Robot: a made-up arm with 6 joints.
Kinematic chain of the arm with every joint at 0, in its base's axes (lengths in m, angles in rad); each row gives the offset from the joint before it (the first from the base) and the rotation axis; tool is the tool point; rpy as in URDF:
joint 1: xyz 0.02 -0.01 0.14 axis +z
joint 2: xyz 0.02 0.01 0 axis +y
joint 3: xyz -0.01 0 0.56 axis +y
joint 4: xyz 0 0.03 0.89 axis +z
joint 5: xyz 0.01 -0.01 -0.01 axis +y
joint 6: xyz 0 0.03 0.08 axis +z
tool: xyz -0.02 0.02 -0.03 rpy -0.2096 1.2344 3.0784
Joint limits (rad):
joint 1: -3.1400..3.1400
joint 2: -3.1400..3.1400
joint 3: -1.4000..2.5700
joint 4: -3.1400..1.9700
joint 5: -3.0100..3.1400
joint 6: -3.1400..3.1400
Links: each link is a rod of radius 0.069 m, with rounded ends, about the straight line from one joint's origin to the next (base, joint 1, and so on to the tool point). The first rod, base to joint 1, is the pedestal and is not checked.
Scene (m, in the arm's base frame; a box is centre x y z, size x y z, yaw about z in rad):
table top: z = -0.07
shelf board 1: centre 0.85 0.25 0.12 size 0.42 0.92 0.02 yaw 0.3
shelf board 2: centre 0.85 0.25 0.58 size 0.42 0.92 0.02 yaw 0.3
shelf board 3: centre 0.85 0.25 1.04 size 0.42 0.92 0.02 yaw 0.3
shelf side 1: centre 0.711 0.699 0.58 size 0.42 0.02 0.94 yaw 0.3
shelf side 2: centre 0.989 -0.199 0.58 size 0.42 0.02 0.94 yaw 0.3
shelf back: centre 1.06 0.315 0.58 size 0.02 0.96 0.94 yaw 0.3
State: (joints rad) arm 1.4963 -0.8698 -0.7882 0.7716 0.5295 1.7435
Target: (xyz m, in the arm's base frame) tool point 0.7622 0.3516 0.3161
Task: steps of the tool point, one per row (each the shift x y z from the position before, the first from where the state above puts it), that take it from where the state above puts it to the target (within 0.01 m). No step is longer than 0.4 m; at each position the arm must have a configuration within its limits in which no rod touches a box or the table.
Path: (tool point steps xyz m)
1: -0.1491 0.0718 0.3509
2: -0.0956 0.2081 0.3092
3: -0.0091 0.3033 0.2236
4: 0.0877 0.3404 0.1063
5: 0.1689 0.3166 -0.0254
6: 0.2107 0.2416 -0.1527
7: 0.1997 0.1376 -0.2572
8: 0.1342 0.0311 -0.3243
9: 0.0262 -0.0521 -0.3441
10: 0.1472 0.0490 0.0356
11: 0.1738 0.0503 -0.0356

